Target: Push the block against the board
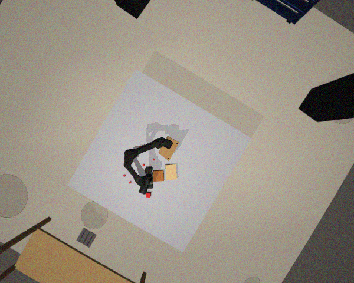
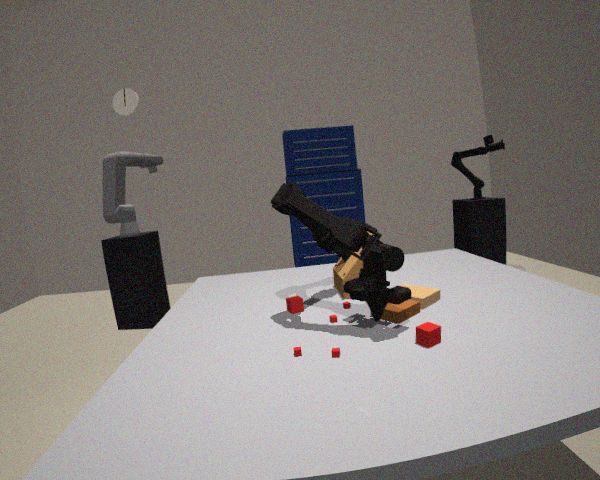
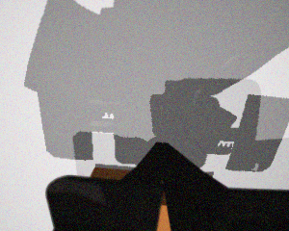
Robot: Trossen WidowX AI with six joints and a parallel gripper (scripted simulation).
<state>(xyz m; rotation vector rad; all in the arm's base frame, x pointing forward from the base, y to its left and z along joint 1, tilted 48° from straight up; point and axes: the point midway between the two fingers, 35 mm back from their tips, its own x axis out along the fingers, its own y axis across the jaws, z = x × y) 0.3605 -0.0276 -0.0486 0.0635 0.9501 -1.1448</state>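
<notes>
Now: gripper tip 4 cm past the square block, 6 cm to the right of it and 1 cm below it. The rest, counted from my gripper tip: board (14 cm behind, 14 cm to the left, 1 cm above).
</notes>
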